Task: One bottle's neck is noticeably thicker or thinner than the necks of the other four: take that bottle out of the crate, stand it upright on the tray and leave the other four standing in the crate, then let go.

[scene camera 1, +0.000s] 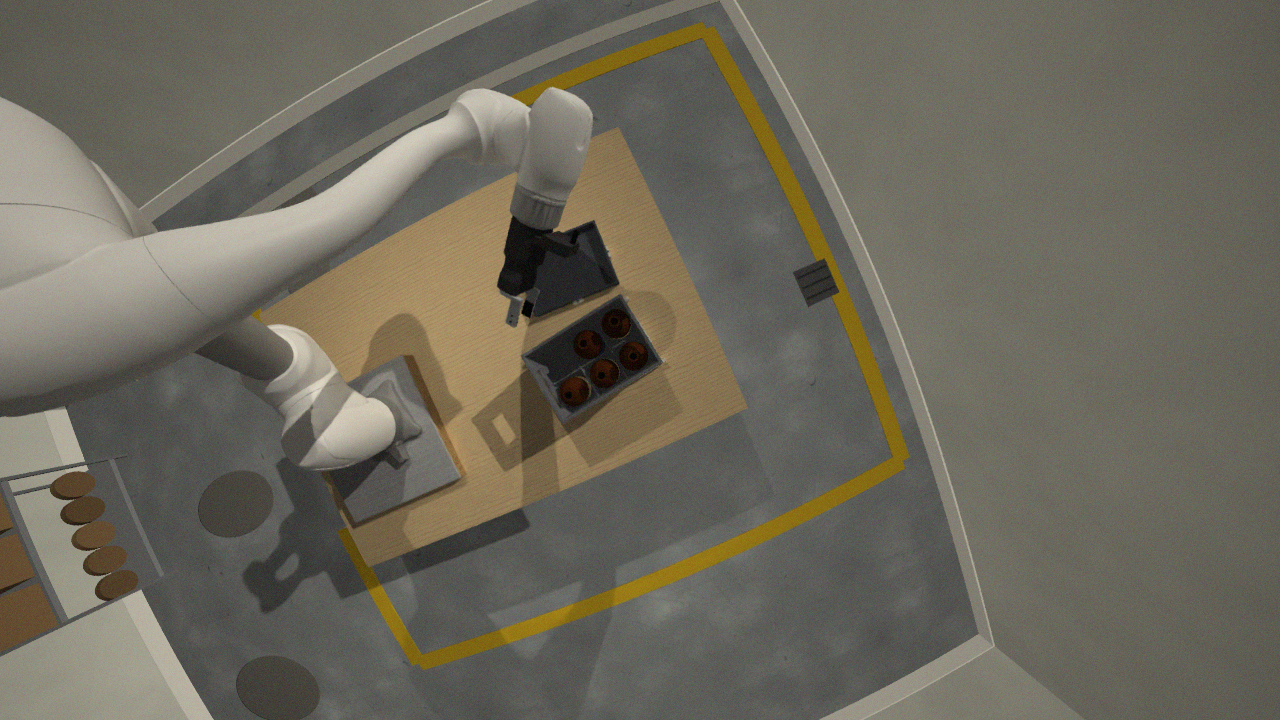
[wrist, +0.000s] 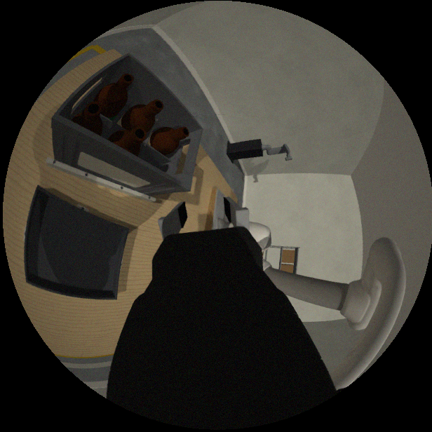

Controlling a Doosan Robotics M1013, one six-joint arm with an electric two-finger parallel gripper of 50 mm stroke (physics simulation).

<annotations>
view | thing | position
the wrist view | my gripper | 204, 207
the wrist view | reddish-brown bottle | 112, 97
</annotations>
